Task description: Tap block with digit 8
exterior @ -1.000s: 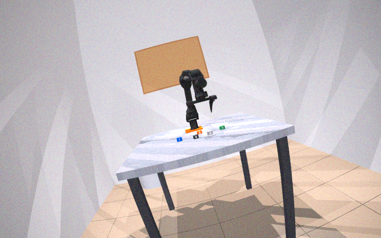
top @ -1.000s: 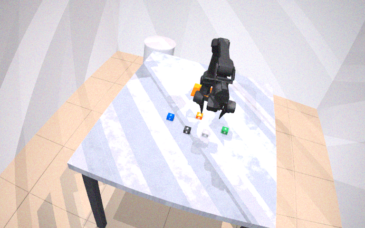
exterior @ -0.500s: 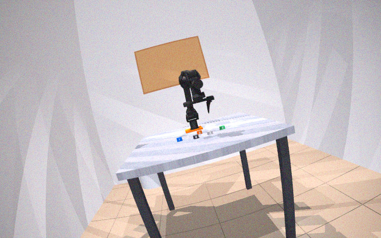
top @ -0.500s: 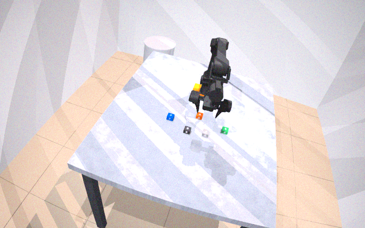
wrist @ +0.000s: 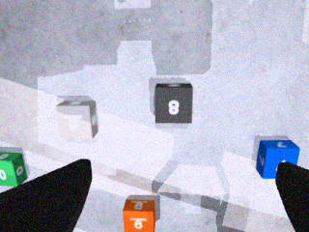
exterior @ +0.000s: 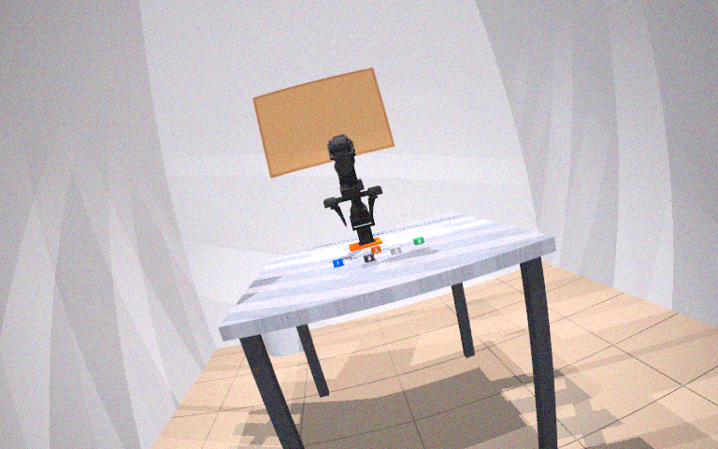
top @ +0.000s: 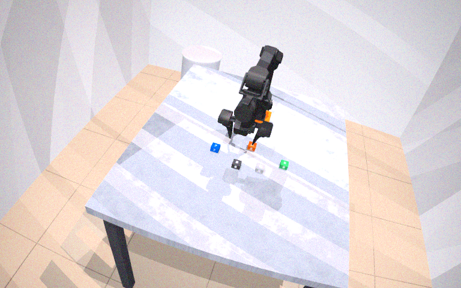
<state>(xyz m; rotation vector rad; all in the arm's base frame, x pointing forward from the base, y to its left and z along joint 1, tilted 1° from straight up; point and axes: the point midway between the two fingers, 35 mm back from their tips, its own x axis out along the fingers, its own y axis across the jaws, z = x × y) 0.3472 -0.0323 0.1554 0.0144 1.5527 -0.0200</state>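
My gripper tip is 12 cm above the black block. Also, from my gripper tip: orange block 13 cm behind, 4 cm to the left, 12 cm below; green block 7 cm behind, 19 cm to the left, 12 cm below; blue block 6 cm behind, 10 cm to the right, 12 cm below.
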